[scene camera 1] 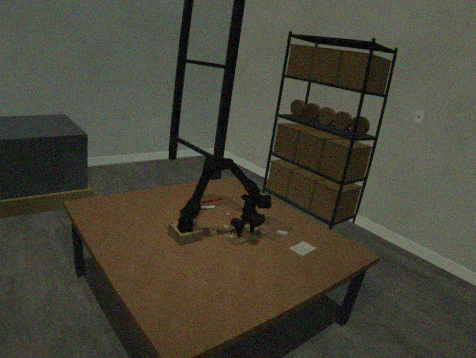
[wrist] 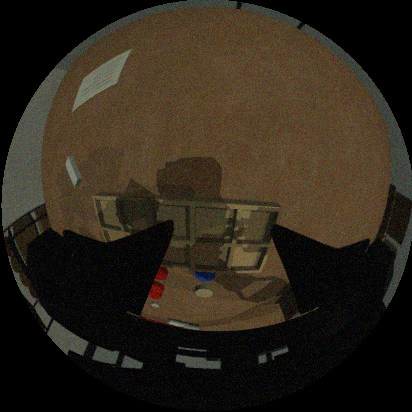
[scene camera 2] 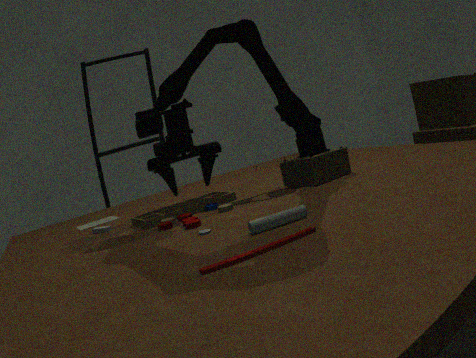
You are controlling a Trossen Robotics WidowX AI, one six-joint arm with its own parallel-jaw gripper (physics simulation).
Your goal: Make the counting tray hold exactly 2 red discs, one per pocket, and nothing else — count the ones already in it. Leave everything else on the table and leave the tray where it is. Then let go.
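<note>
The counting tray [scene camera 2: 142, 220] [wrist: 252, 204] is a wooden grid of square pockets. No red disc shows in the pockets visible in the wrist view; my left finger and shadows hide some of them. Red discs lie on the table beside the tray's near side: one disc [scene camera 2: 165, 225], another disc [scene camera 2: 191, 223] and a disc behind it [scene camera 2: 184, 216]. In the wrist view two red discs [wrist: 161, 273] [wrist: 156, 290] show beside the left finger. My gripper [scene camera 1: 245, 234] [scene camera 2: 192, 191] [wrist: 224, 227] is open and empty, above the tray.
A blue disc [scene camera 2: 212, 206] [wrist: 205, 276] and a beige disc [scene camera 2: 225, 207] [wrist: 204, 293] lie beside the tray. A small white piece [scene camera 2: 204, 232], a grey-white cylinder [scene camera 2: 277, 219], a red rod [scene camera 2: 257, 251], a white block [wrist: 73, 171] and a paper sheet [scene camera 1: 303, 248] [wrist: 102, 80] are on the table.
</note>
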